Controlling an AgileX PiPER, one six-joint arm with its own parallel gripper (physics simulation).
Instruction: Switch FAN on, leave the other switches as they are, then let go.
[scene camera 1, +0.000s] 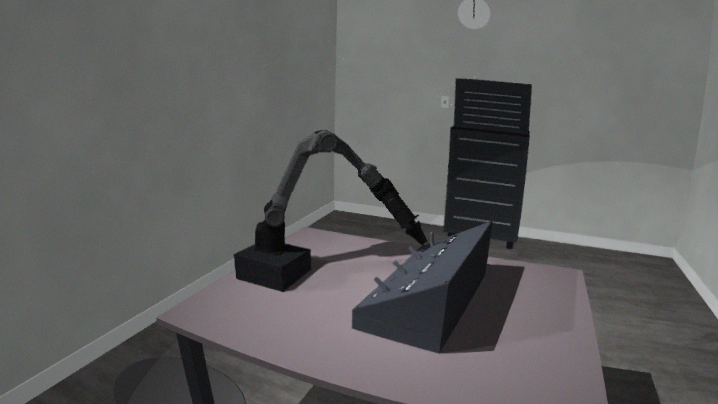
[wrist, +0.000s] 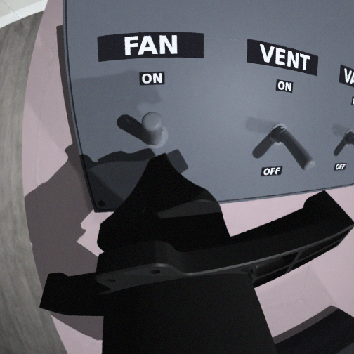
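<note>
The FAN switch (scene camera 1: 431, 239) (wrist: 152, 127) is a grey lever near the panel's far end; in the wrist view its tip leans up from its base toward the ON label. My gripper (scene camera 1: 425, 244) (wrist: 162, 165) is shut and empty, its fingertips together just below the FAN lever, with a small gap showing in the wrist view. It hides the area under that lever, so no FAN OFF label shows. The VENT switch (scene camera 1: 415, 252) (wrist: 295, 148) leans down toward OFF. A third switch (wrist: 348, 138) is partly cut off at the wrist view's right edge.
The sloped grey switch panel (scene camera 1: 401, 319) (wrist: 215, 110) stands on the pink table (scene camera 1: 301, 331). Two more levers (scene camera 1: 400, 267) (scene camera 1: 381, 284) stand up along its near part. The arm's black base block (scene camera 1: 271, 268) is at the table's left. A dark drawer cabinet (scene camera 1: 486, 170) stands by the back wall.
</note>
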